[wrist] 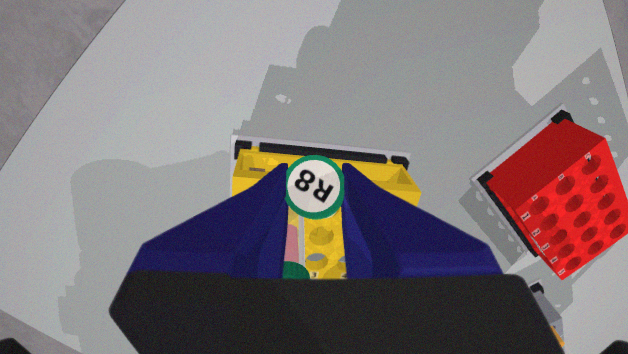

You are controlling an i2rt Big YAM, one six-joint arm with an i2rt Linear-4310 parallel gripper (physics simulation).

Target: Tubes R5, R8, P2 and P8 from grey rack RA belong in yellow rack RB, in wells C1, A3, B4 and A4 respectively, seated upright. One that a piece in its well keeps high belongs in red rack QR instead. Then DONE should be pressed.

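Frame: origin at the arm's base, x ahead, y down, z left, level; centimetres.
Seen in the pictures: gripper, fingertip midpoint: (314, 176).
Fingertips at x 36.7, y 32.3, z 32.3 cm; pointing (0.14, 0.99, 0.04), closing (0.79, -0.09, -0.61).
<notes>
Offsets run from my fingertips to a thing's top centre. "spot": to the spot under its first point. Level surfaces: height alone.
My gripper (314, 176) is shut on tube R8 (315, 187), whose white cap top with a green rim faces the camera. The gripper and tube are over the yellow rack {dx -4.4, dy +6.8, dz -7.5 cm} (322, 222), which shows between and behind the blue fingers. The fingers hide much of that rack, and the tube's lower end is hidden under its cap. The red rack {dx +13.3, dy +6.8, dz -21.7 cm} (547, 165) stands at the right, turned at an angle, with the wells that show looking empty. R5, P2, P8, the grey rack RA by name and DONE cannot be made out.
A green cap {spot: dx -3.8, dy -0.1, dz -3.4 cm} (296, 270) with a pink tube part {spot: dx -4.1, dy +2.0, dz -3.5 cm} (291, 245) shows between the fingers, near the yellow rack's wells. Part of a grey object {spot: dx +8.0, dy +8.5, dz -35.5 cm} (549, 307) with an orange piece shows at the lower right, below the red rack. Shadows lie across the table {dy +12.1 cm} (165, 100).
</notes>
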